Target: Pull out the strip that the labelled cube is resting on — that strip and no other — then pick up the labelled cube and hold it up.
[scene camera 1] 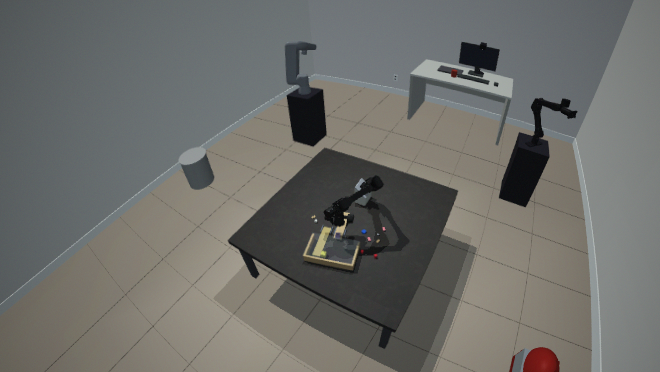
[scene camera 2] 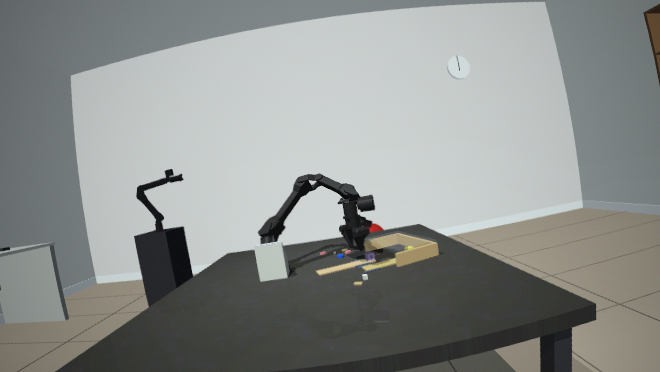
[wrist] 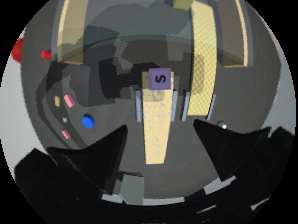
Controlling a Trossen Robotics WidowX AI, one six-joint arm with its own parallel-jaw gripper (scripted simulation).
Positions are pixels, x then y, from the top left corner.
Labels:
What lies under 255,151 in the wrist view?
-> My gripper.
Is my gripper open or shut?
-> Open.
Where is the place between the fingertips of my gripper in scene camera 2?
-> At 356,249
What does my gripper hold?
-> Nothing.

